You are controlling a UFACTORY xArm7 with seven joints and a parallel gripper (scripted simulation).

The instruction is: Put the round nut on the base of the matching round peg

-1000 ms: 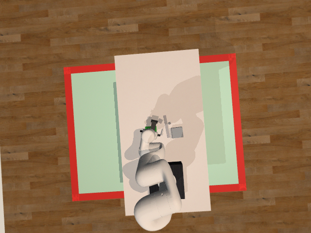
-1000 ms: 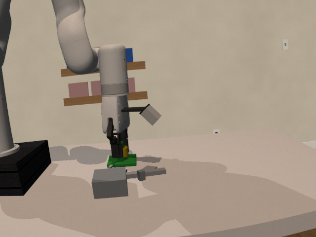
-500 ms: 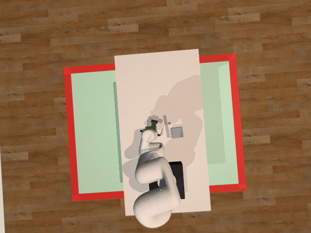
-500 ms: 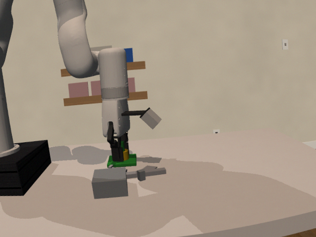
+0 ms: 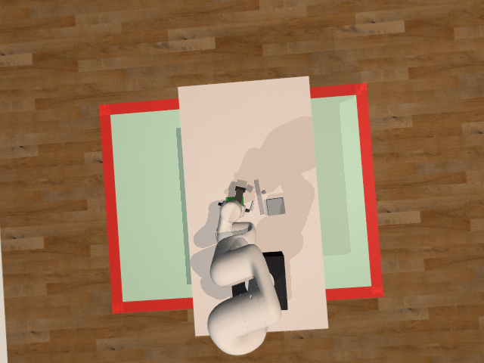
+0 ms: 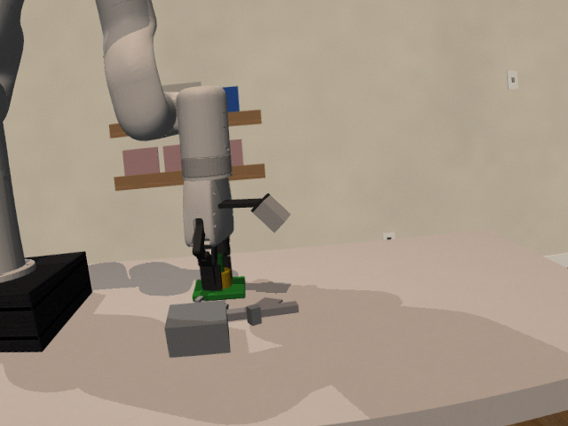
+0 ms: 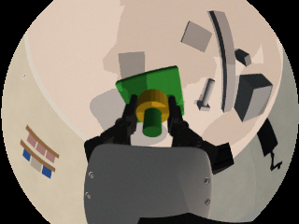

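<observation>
Right now my hand is 10 mm short of the thin grey handle, 120 mm to the left of it and 30 mm above it. From my hand the other things lie so: small grey piece 30 mm ahead, 150 mm to the right, 20 mm below; grey block 40 mm behind, 180 mm to the right, 10 mm below.
</observation>
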